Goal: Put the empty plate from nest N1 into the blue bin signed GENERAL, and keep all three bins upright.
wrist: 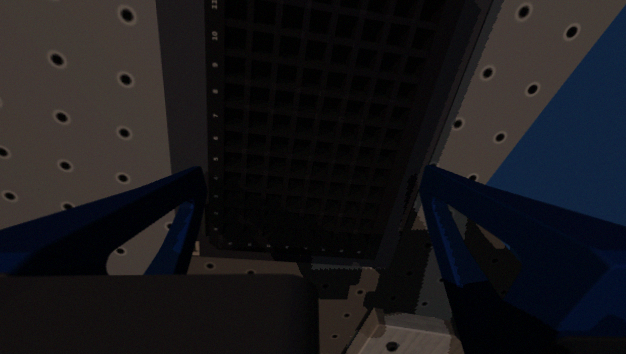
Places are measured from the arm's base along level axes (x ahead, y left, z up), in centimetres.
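Pixels of known places: gripper, fingertip midpoint: (pixel 313 178).
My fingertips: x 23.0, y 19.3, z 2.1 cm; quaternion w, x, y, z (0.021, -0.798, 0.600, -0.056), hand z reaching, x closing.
Ahead of a thing's pixels: the offset from my fingertips to its top centre. "spot": to the spot under its first point. Level surfaces: height alone.
A black plate @[dx +1.9, dy +0.5, dz +0.2 cm] (pixel 320 105) with a grid of square wells stands in a dark nest @[spot: dx +1.6, dy +5.8, dz -1.2 cm] (pixel 185 100) in the upper middle of the wrist view. Numbers run along its left edge and small marks along its near edge. My gripper (pixel 313 178) is open, with one blue finger toward the plate's left side and the other toward its right side, and nothing is held between them. How high the fingertips are relative to the plate is hard to tell. The bin signed GENERAL cannot be made out; no sign is readable.
A blue surface @[spot: dx +4.6, dy -10.3, dz -0.1 cm] (pixel 575 135) shows at the right edge; what it belongs to is unclear. A pale block (pixel 417 337) with a hole lies at the bottom, right of centre. The deck @[dz -2.4 cm] (pixel 90 90) around the nest has rows of holes. Dark shadows fall near the right finger.
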